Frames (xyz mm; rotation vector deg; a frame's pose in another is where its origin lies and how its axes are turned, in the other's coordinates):
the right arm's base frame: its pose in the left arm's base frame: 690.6 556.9 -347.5 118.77 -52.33 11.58
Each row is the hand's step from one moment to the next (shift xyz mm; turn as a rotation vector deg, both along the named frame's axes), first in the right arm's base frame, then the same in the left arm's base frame.
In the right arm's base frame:
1: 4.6 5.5 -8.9 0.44 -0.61 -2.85
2: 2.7 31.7 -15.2 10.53 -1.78 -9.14
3: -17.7 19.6 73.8 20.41 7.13 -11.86
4: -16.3 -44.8 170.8 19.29 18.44 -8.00
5: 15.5 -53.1 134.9 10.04 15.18 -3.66
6: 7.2 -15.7 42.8 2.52 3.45 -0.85
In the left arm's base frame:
1: 1.2 2.2 11.2 1.22 2.15 1.61
2: -16.7 -2.1 31.0 10.37 1.94 9.29
3: -38.7 -53.6 -42.1 11.99 -4.70 21.03
4: -11.2 -103.0 -143.9 2.93 -11.32 25.29
5: 23.5 -89.8 -112.5 -2.30 -8.40 16.39
6: 8.3 -30.1 -34.0 -0.35 -2.02 3.84

